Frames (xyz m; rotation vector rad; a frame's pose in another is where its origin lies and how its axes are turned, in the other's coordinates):
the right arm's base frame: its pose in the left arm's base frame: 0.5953 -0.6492 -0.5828 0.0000 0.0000 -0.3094
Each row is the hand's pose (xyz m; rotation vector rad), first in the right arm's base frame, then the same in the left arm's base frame.
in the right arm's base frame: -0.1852 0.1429 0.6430 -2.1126 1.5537 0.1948
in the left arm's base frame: 0.4624 -0.4567 0.0602 -1.8404 1.8530 0.0861
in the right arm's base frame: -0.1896 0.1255 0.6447 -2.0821 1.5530 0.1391
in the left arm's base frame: 0.4529 -0.4719 0.0619 -1.8135 1.8508 0.0264
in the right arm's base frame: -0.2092 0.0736 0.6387 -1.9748 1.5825 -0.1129
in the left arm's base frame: 0.4184 -0.5154 0.0559 -1.7161 1.8774 -0.2353
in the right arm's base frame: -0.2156 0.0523 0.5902 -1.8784 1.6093 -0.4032
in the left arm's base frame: 0.4059 -0.5337 0.0074 -1.6300 1.9053 -0.5326
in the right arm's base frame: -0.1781 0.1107 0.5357 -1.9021 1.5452 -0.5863
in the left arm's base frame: 0.4594 -0.4895 -0.0471 -1.6728 1.8547 -0.7176
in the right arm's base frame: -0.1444 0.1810 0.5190 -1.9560 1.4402 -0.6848
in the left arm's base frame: 0.5129 -0.4328 -0.0638 -1.7487 1.7626 -0.8185
